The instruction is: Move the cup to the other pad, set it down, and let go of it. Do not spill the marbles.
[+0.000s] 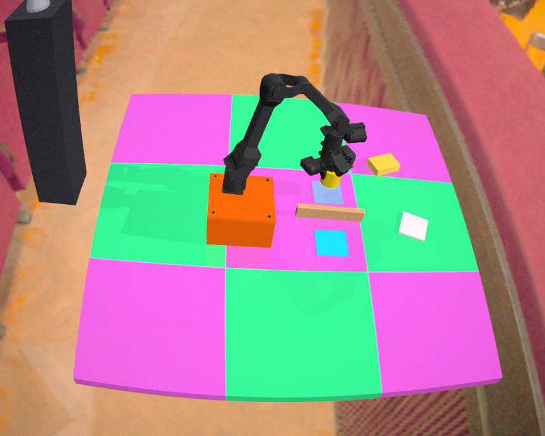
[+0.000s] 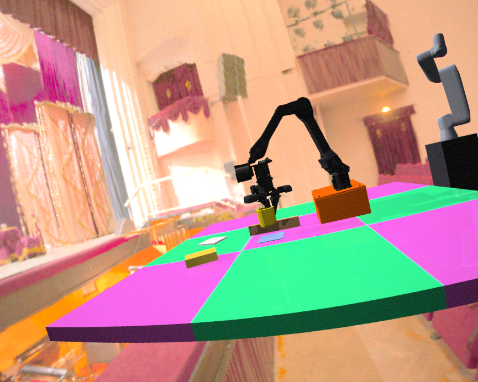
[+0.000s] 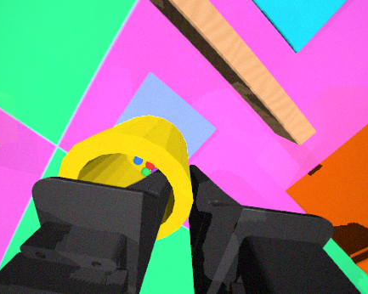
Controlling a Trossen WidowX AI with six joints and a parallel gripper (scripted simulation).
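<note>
The cyan pad is 20 cm to the right of my gripper tip, 9 cm below it and 3 cm ahead of it. From my gripper tip the other things lie so: white tile: 33 cm ahead, 10 cm to the right, 8 cm below; then yellow cup: 2 cm to the left, 2 cm ahead; then wooden bar: 9 cm to the right, 7 cm below, 3 cm ahead.
</note>
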